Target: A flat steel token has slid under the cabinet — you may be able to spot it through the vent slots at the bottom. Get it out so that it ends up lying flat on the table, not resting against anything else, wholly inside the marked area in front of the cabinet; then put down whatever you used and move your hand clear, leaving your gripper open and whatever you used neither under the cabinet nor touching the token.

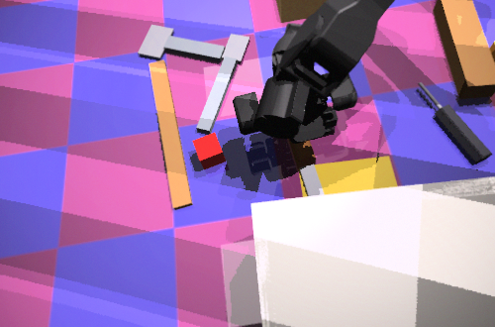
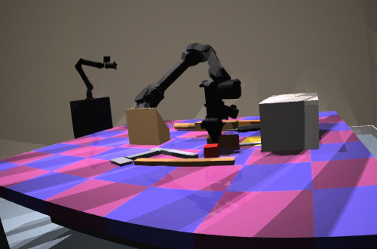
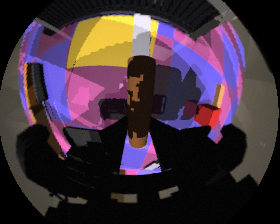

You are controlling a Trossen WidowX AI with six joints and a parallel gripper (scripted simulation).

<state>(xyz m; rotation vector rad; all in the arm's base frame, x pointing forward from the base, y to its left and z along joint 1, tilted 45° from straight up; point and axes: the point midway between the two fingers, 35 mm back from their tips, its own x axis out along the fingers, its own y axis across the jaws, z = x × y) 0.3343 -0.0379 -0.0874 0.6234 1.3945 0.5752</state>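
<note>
The grey paddle-ended bar lies 150 mm behind my gripper tip and 90 mm to the right of it. From my gripper tip the other things lie so: long wooden slat: 220 mm to the right, 60 mm behind; black screwdriver: 250 mm to the left, 50 mm ahead; red cube: 150 mm to the right, 10 mm ahead, 10 mm above.
</note>
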